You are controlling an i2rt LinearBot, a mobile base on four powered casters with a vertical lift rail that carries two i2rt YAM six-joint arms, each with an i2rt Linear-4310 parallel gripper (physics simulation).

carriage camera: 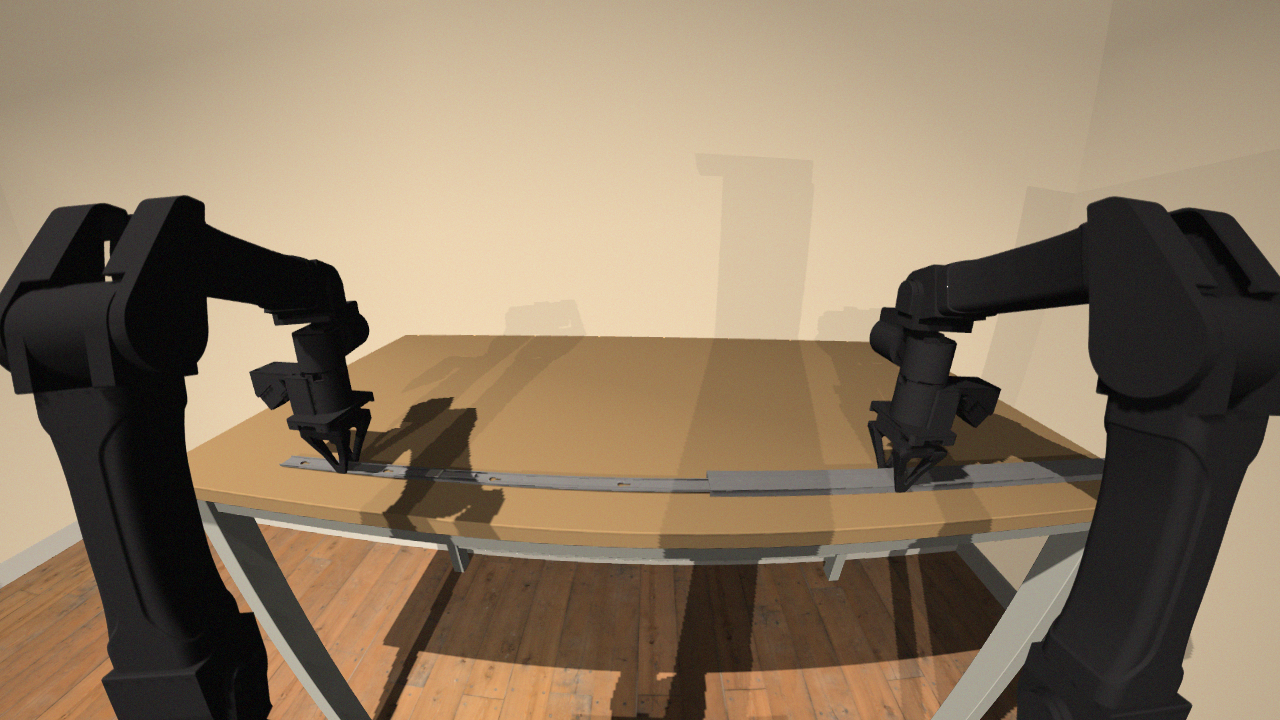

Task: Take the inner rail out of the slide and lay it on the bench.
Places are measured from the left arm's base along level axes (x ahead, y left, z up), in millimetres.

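Where they show: left gripper, fingertip midpoint: (348,467); right gripper, fingertip midpoint: (891,482).
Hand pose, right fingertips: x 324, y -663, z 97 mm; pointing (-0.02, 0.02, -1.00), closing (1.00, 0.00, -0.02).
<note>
After its pixels a point has its place.
The inner rail (554,480) @(x 328, y -209, z 98 mm), a thin grey strip with several slots, lies along the front part of the bench (572,411) @(x 530, y -196, z 96 mm) and runs from the left into the wider outer part of the slide (787,481) @(x 321, y -510, z 107 mm). Its far right end is hidden inside that outer part. My left gripper (345,467) @(x 321, y 99, z 98 mm) is shut on the inner rail near the rail's left end. My right gripper (898,483) @(x 324, y -663, z 97 mm) is shut on the outer part of the slide at the right. Both sets of fingers point down and look small and dark here.
The bench's front edge (572,535) @(x 242, y -247, z 88 mm) runs just in front of the slide. Its legs (281,591) @(x 312, y 359, z -207 mm) (1011,617) @(x 315, y -1024, z -232 mm) stand below on the wooden floor (537,617) @(x 754, y 31, z -818 mm). A pale wall (554,179) @(x 1027, y -67, z 530 mm) rises behind the bench. Arm shadows fall across the top.
</note>
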